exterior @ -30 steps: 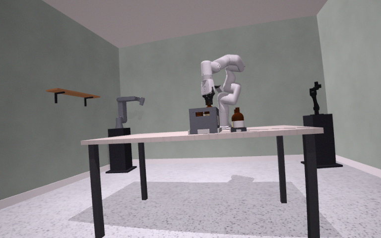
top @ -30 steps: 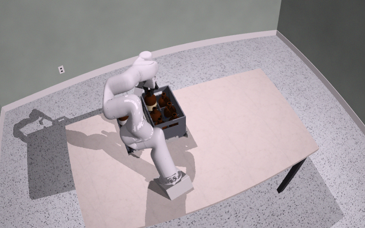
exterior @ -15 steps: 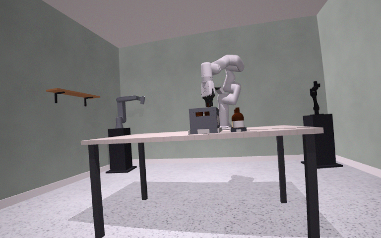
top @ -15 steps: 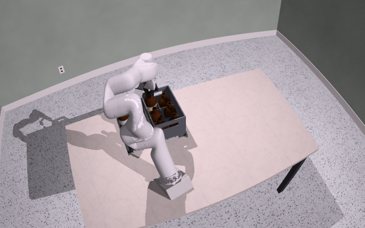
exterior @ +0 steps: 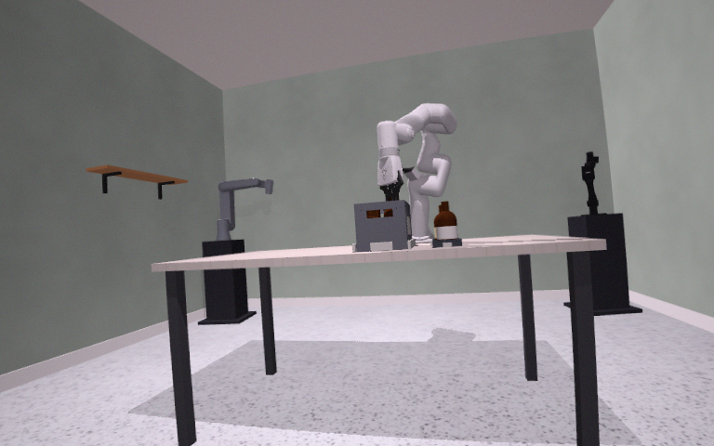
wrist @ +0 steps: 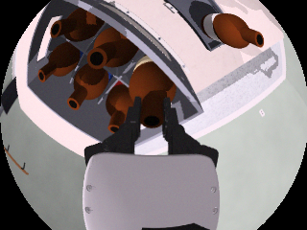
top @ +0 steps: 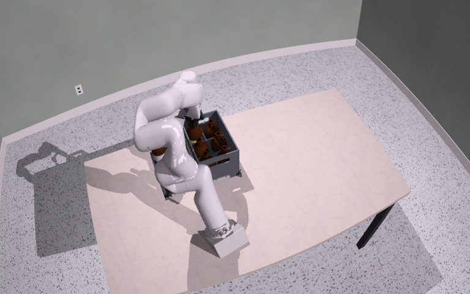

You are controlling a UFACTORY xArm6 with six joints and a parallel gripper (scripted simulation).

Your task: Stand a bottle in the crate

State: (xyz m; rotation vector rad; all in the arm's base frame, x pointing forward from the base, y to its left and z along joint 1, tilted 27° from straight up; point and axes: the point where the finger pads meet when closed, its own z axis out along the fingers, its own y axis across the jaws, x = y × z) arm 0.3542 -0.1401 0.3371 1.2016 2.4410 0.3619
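The grey crate lies 10 cm below my hand, 9 cm behind it and 3 cm to the right of it. Round my hand: tray (19 cm to the left, 17 cm below, 6 cm behind).
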